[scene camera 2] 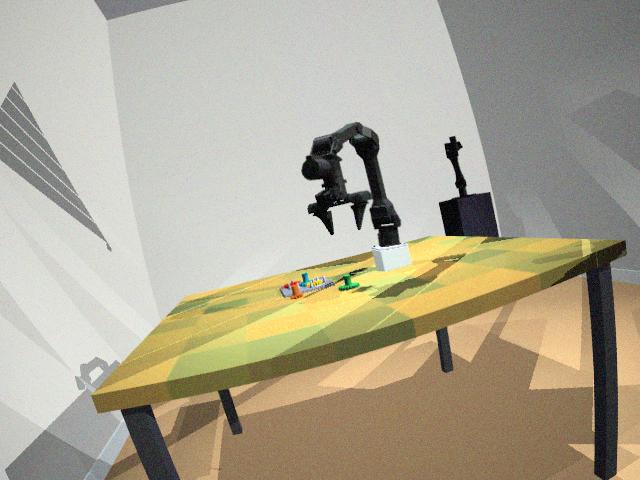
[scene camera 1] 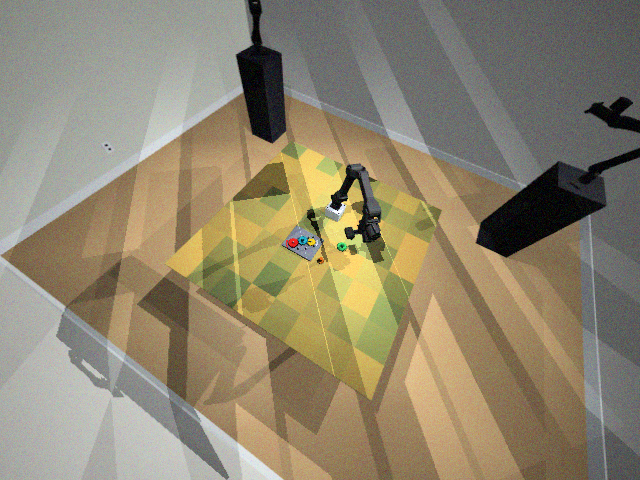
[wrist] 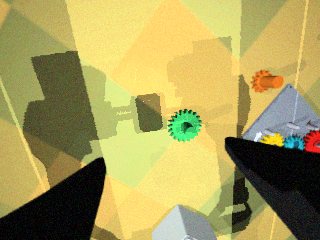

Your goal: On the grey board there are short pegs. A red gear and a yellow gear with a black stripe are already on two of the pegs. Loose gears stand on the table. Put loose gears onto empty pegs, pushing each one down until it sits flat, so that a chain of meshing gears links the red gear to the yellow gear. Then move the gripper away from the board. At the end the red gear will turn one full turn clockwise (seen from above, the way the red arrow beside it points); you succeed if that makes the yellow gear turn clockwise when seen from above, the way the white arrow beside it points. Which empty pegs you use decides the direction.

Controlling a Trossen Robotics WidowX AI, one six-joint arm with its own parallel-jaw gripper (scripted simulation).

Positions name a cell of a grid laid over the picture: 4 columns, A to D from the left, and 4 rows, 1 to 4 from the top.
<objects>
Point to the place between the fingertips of my gripper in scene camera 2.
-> C2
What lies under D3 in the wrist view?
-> My gripper.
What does my gripper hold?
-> Nothing.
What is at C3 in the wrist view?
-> A green gear.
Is my gripper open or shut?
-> Open.
</objects>
